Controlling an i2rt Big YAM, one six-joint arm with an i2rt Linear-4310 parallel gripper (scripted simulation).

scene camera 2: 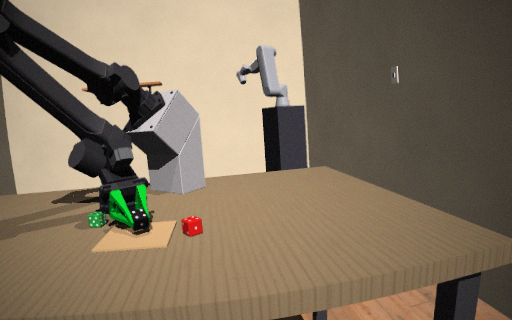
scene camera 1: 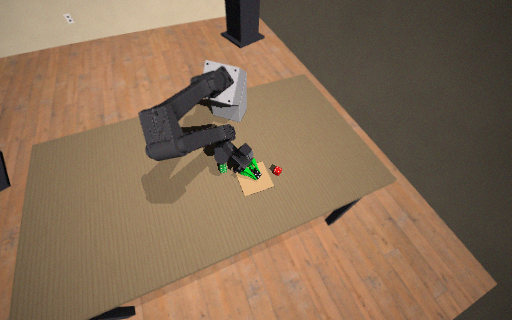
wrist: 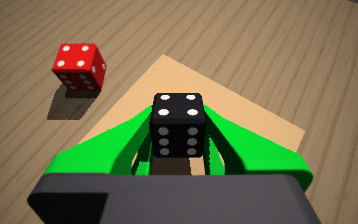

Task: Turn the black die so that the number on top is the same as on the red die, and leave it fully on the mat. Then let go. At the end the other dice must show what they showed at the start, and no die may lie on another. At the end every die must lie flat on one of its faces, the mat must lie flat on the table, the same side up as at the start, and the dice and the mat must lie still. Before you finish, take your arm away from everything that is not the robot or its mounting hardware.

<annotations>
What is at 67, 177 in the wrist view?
The gripper.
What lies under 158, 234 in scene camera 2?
A tan mat.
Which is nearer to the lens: the black die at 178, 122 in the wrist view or the tan mat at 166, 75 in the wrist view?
The black die.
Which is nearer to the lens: the red die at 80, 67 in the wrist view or the black die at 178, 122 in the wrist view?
The black die.
</annotations>
